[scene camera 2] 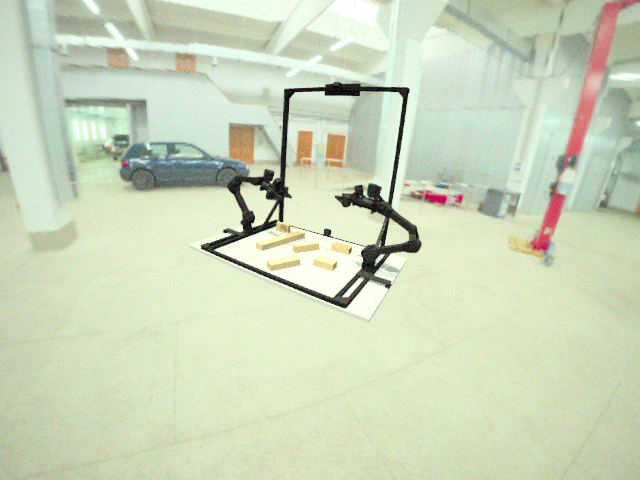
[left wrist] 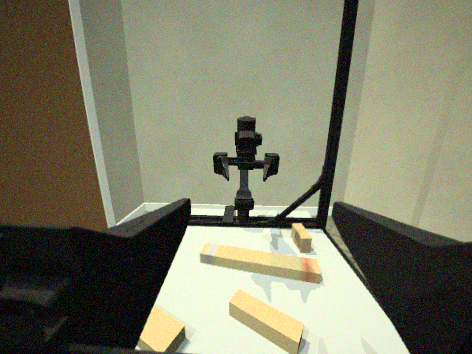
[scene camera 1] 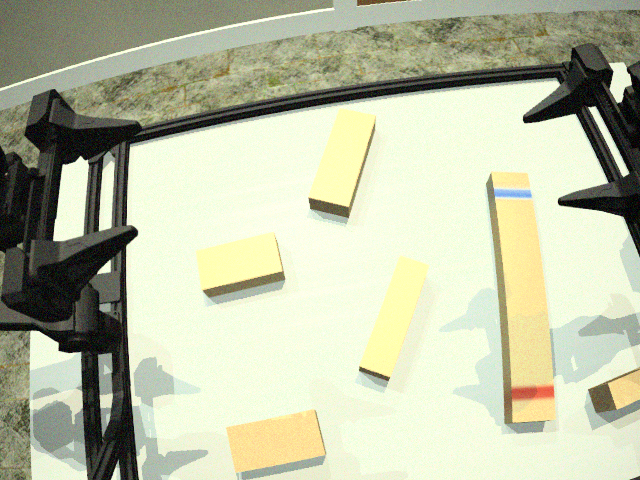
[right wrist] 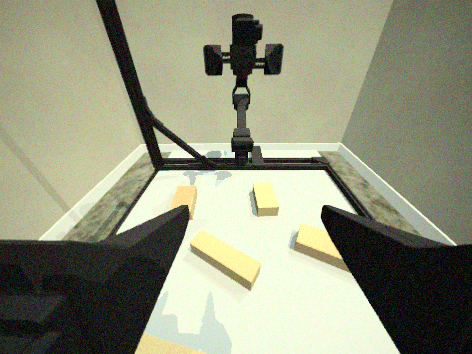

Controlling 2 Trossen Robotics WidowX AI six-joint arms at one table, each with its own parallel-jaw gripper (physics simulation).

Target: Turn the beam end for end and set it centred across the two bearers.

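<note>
My left gripper [scene camera 1: 137, 174] open, holds nothing. Also my left gripper [left wrist: 261, 206]. And my left gripper [right wrist: 243, 58]. My right gripper [scene camera 1: 540, 158] open, holds nothing. Also my right gripper [left wrist: 246, 179]. And my right gripper [right wrist: 254, 211]. A beam [scene camera 1: 528, 386] rests on the table. Also the beam [left wrist: 279, 265].
</note>
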